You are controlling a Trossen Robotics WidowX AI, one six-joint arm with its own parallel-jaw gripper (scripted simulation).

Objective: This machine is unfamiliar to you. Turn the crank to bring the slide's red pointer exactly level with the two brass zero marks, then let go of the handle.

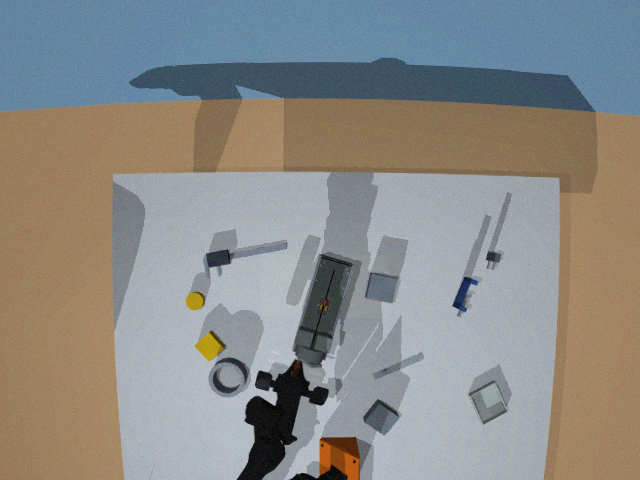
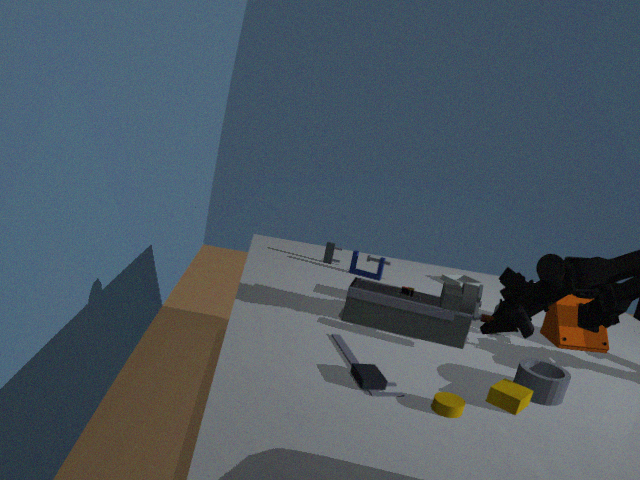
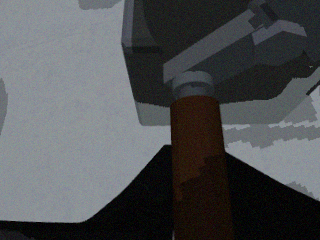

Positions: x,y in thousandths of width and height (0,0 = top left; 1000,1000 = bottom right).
gripper: image 1 466,751; image 2 752,691; image 3 586,644
sliding gauge: image 1 337,541; image 2 576,784; not seen in image 3 (out of frame)
